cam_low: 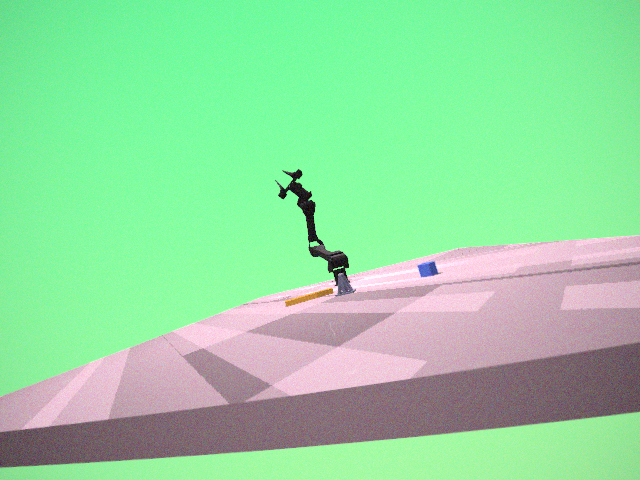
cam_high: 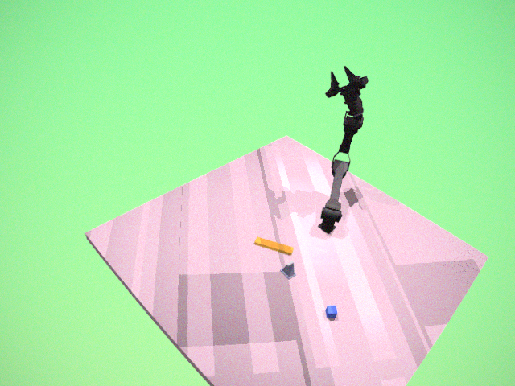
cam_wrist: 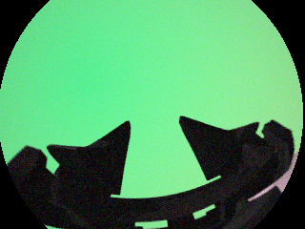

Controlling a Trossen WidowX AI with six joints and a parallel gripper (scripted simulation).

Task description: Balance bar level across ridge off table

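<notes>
My gripper tip is now 42 cm short of the orange bar, 14 cm to the right of it and 64 cm above it. The rest, counted from my gripper tip: small blue cube: 51 cm ahead, 51 cm to the left, 63 cm below.
</notes>
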